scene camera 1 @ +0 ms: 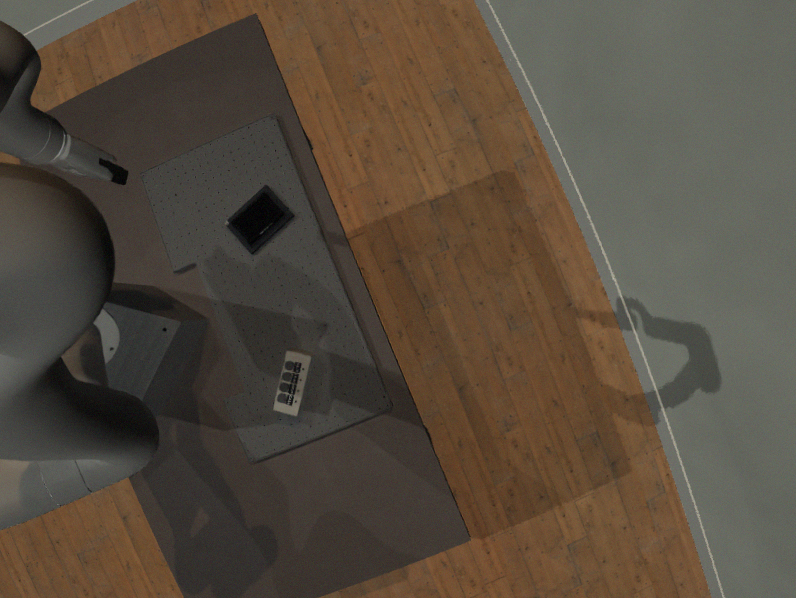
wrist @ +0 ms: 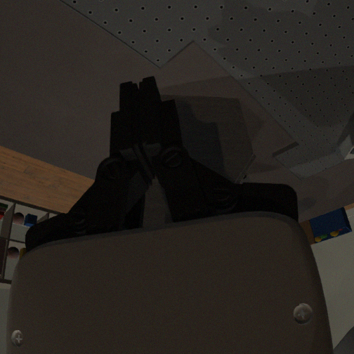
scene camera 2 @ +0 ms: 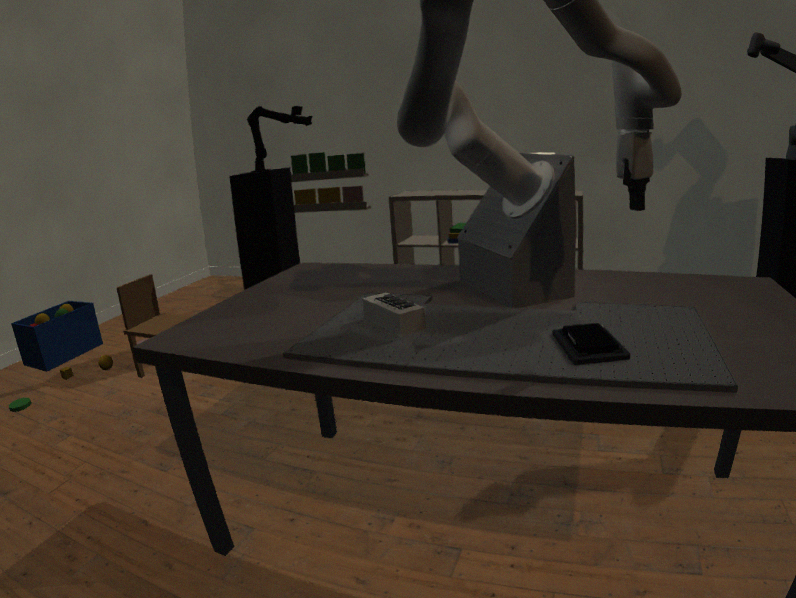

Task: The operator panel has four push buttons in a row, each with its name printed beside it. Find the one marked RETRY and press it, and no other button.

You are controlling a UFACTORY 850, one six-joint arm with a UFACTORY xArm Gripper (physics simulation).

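Note:
The operator panel (scene camera 1: pixel 296 409) (scene camera 2: pixel 391 313) is a small pale box with four round dark buttons in a row and dark printed names beside them. It stands on the grey perforated board, at its lower end in scene camera 1 and left of the middle in scene camera 2. The names are too small to read, so I cannot tell which button is RETRY. My gripper (scene camera 1: pixel 120 175) (scene camera 2: pixel 637 208) (wrist: pixel 144 99) is shut and empty. It hangs high above the table, beyond the other end of the board, well away from the panel. In the wrist view, part of a pale box shows at the right edge.
The perforated board (scene camera 1: pixel 212 167) (scene camera 2: pixel 669 328) (wrist: pixel 175 25) lies on the brown table (scene camera 1: pixel 360 502) (scene camera 2: pixel 244 321). A dark framed tray or screen (scene camera 1: pixel 260 218) (scene camera 2: pixel 590 343) sits on the board's other half. The arm's grey angled base (scene camera 1: pixel 144 347) (scene camera 2: pixel 546 257) stands behind the board.

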